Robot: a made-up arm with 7 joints. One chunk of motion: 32 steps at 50 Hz.
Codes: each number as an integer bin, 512 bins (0 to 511) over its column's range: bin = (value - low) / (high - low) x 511, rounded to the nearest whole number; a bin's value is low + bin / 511 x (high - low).
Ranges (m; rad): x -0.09..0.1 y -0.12..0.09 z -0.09..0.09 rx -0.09..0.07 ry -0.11..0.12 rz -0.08..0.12
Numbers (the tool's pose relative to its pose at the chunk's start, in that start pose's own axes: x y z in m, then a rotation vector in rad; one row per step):
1: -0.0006 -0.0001 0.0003 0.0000 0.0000 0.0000
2: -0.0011 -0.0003 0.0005 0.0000 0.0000 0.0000
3: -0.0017 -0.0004 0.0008 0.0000 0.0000 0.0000
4: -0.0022 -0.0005 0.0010 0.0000 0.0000 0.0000
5: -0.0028 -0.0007 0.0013 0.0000 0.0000 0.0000
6: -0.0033 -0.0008 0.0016 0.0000 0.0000 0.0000
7: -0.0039 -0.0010 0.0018 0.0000 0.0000 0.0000
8: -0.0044 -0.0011 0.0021 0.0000 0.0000 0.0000
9: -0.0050 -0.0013 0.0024 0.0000 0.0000 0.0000
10: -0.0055 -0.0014 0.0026 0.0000 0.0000 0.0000
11: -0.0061 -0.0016 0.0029 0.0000 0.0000 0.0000
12: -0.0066 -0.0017 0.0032 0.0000 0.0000 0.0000
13: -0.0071 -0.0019 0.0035 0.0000 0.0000 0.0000
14: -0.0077 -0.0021 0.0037 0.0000 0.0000 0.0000
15: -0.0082 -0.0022 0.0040 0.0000 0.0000 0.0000
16: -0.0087 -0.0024 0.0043 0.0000 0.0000 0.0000
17: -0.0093 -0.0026 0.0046 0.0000 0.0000 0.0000
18: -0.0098 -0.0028 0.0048 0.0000 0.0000 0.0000
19: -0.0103 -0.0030 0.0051 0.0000 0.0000 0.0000
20: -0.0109 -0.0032 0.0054 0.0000 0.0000 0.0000
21: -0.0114 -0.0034 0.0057 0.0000 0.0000 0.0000
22: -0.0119 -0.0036 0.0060 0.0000 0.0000 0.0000
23: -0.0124 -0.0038 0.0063 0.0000 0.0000 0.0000
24: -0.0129 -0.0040 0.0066 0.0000 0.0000 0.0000
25: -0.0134 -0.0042 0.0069 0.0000 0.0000 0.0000
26: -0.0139 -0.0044 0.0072 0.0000 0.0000 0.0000
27: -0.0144 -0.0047 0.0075 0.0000 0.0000 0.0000
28: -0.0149 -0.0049 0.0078 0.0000 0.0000 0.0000
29: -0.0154 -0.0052 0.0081 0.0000 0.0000 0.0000
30: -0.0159 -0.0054 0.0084 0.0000 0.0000 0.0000
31: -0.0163 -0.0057 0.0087 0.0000 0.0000 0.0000
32: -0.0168 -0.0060 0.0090 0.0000 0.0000 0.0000
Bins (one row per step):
1: 240 292 256 287 244 204
2: 239 291 257 287 244 204
3: 237 291 258 287 244 204
4: 236 291 258 287 244 204
5: 235 290 259 287 244 204
6: 233 290 260 287 244 204
7: 232 290 261 287 244 204
8: 230 289 261 287 244 204
9: 229 289 262 287 244 204
10: 227 289 263 287 244 204
11: 226 288 264 287 244 204
12: 224 288 265 287 244 204
13: 223 287 265 287 244 204
14: 221 287 266 287 244 204
15: 220 287 267 287 244 204
16: 219 286 268 287 244 204
17: 217 286 269 287 244 204
18: 216 285 269 287 244 204
19: 214 285 270 287 244 204
20: 213 284 271 287 244 204
21: 211 284 272 287 244 204
22: 210 283 273 287 244 204
23: 209 283 273 287 244 204
24: 207 282 274 287 244 204
25: 206 282 275 287 244 204
26: 205 281 276 287 244 204
27: 203 281 277 287 244 204
28: 202 280 278 287 244 204
29: 201 279 278 287 244 204
30: 199 279 279 287 244 204
31: 198 278 280 287 244 204
32: 197 277 281 287 244 204

